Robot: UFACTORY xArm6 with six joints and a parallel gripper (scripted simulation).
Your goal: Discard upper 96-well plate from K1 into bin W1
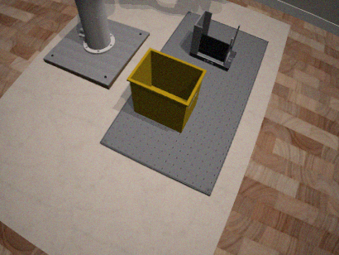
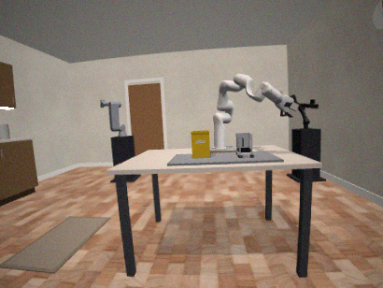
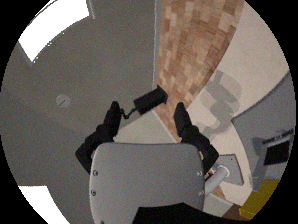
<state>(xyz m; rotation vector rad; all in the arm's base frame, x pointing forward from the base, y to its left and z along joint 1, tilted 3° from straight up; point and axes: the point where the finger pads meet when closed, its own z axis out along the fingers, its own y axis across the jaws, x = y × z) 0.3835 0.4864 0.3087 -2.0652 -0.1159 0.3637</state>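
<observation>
Now: the black 96-well plate 40 mm ahead of my hand, 370 mm to the right of it and 260 mm below it. The rest, counted from my hand: pale plate: 40 mm ahead, 370 mm to the right, 270 mm below; then yellow plastics bin W1: 20 mm behind, 660 mm to the right, 210 mm below.
</observation>
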